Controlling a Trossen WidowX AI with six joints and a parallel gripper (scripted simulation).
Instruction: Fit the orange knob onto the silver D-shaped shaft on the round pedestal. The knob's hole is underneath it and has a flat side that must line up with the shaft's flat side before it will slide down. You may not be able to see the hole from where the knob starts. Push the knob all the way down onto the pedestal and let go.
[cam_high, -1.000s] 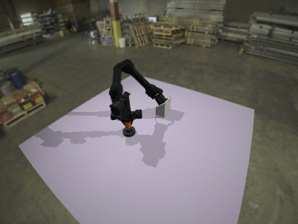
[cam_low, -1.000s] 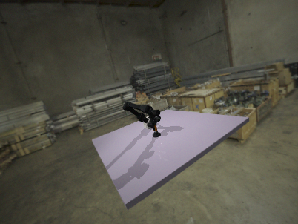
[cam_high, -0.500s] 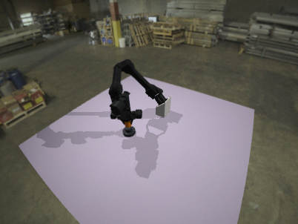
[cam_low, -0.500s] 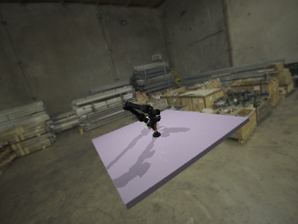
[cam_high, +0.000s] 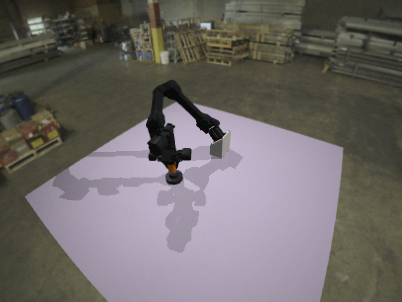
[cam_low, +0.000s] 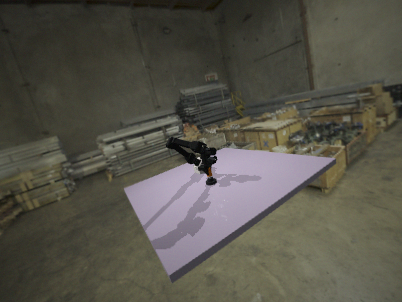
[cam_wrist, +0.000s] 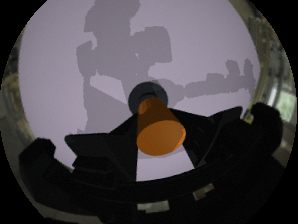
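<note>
The round pedestal is 40 mm below my gripper tip. Round my gripper tip: orange knob (30 mm above).
</note>
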